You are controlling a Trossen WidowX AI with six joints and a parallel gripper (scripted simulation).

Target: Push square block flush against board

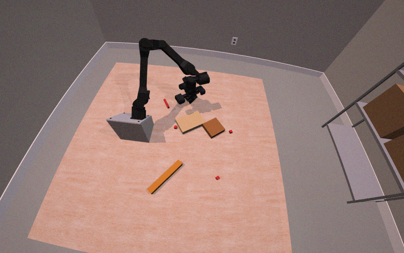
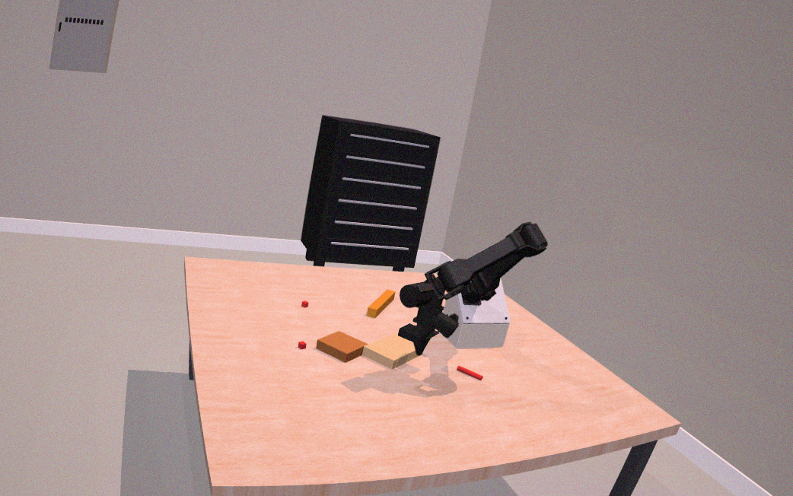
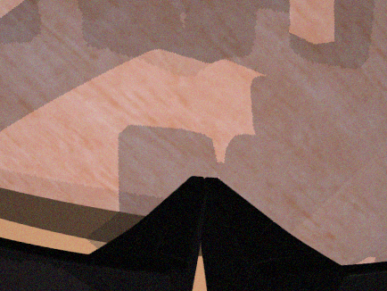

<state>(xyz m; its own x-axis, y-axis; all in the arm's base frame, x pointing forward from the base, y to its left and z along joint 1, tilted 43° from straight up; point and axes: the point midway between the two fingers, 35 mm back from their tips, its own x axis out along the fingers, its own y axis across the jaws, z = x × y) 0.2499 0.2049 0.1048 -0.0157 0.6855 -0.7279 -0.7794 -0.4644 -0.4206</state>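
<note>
The light tan board is 20 mm ahead of my gripper tip, 110 mm to the right of it and 50 mm below it. Round my gripper tip: long orange bar 70 mm behind, 470 mm to the right, 40 mm below; red stick 160 mm behind, 20 mm to the left, 50 mm below; brown square block 170 mm ahead, 130 mm to the right, 50 mm below.
</note>
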